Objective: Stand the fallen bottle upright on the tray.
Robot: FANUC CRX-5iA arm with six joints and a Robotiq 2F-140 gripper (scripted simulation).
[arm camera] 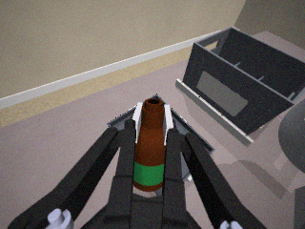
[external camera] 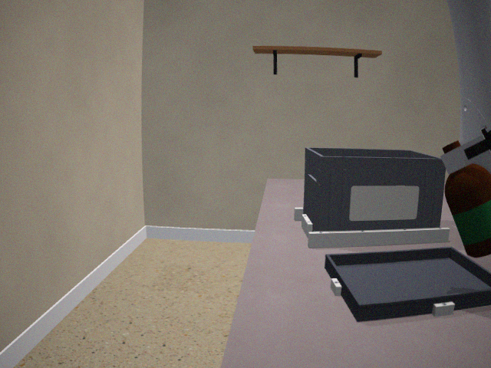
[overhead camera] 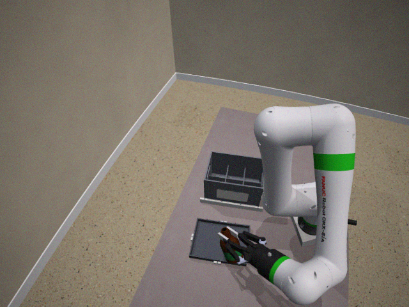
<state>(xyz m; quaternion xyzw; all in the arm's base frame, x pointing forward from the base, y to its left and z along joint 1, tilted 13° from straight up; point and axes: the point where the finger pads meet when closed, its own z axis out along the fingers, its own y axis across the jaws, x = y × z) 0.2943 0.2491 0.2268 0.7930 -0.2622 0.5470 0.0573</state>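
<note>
My hand is 60 mm above the bottle, 10 mm to the right of it and 10 mm past it. From my hand the other things lie so: tray 200 mm below, 50 mm to the right, 50 mm ahead; crate 350 mm to the right, 130 mm below, 90 mm ahead.
</note>
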